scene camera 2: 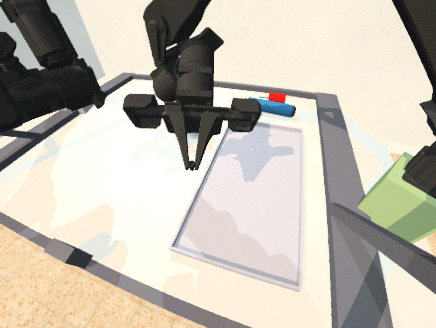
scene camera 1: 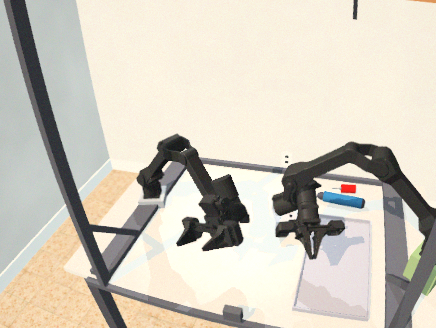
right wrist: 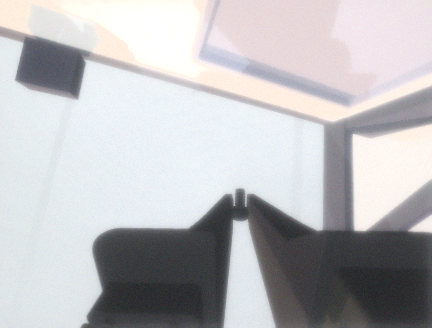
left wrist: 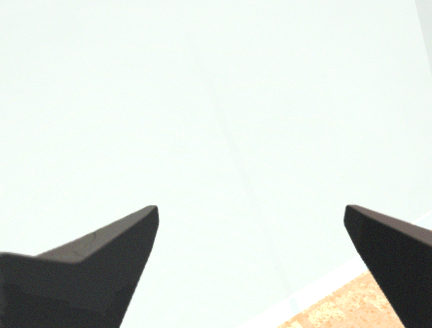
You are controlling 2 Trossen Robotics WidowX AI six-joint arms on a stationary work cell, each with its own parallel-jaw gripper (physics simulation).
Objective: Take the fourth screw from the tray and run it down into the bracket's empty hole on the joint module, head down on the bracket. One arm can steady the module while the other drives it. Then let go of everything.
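Places are measured from the left arm's base along level axes (x ahead, y up, z right), in millimetres.
Pixels of known places: left gripper, between the fingertips: (scene camera 1: 189,247) (left wrist: 249,213); right gripper, between the fingertips: (scene camera 2: 191,169) (scene camera 1: 313,259) (right wrist: 239,200); left arm's base, origin of its link: (scene camera 1: 152,193); right arm's base, origin of its link: (scene camera 2: 427,180).
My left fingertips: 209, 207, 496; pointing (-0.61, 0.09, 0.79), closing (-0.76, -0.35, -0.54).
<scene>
For each thing: its top centre in the pictures, then the offset to it from my left fingertips, as dx, dy, dz. "*": a spot on its surface instead.
- screw, centre of its top: (right wrist: 238,221) +315, -76, -23
- pale lilac tray, centre of its top: (scene camera 2: 254,172) (scene camera 1: 337,259) +429, -227, -131
- blue cylindrical tool, a spot on its surface: (scene camera 2: 274,107) (scene camera 1: 347,201) * +528, -211, -395
- red-handled tool, centre of its top: (scene camera 1: 344,185) (scene camera 2: 272,93) +541, -209, -491
- green block, a spot on its surface: (scene camera 2: 400,195) (scene camera 1: 418,263) * +641, -145, -7
- dark block, centre of its top: (right wrist: 47,91) (scene camera 2: 59,248) (scene camera 1: 232,308) +97, -186, +58
My right gripper (scene camera 1: 312,255) (scene camera 2: 191,166) (right wrist: 239,200) is shut on a small dark screw. In the right wrist view the screw (right wrist: 240,209) has its round head nearer the camera and its shank pointing away, past the fingertips. This gripper hangs above the table, near the left edge of the pale lilac tray (scene camera 1: 369,270) (scene camera 2: 302,210). My left gripper (scene camera 1: 192,247) (left wrist: 249,213) is wide open and empty, above the table at the left. The joint module is mostly hidden behind the right arm; its bracket and empty hole cannot be made out.
A blue cylindrical tool (scene camera 1: 344,199) (scene camera 2: 274,107) and a red-handled tool (scene camera 1: 348,188) (scene camera 2: 277,97) lie behind the tray. A green block (scene camera 1: 415,262) (scene camera 2: 400,195) is at the right. A dark block (scene camera 1: 233,313) (scene camera 2: 67,251) (right wrist: 50,67) sits on the front frame edge.
</scene>
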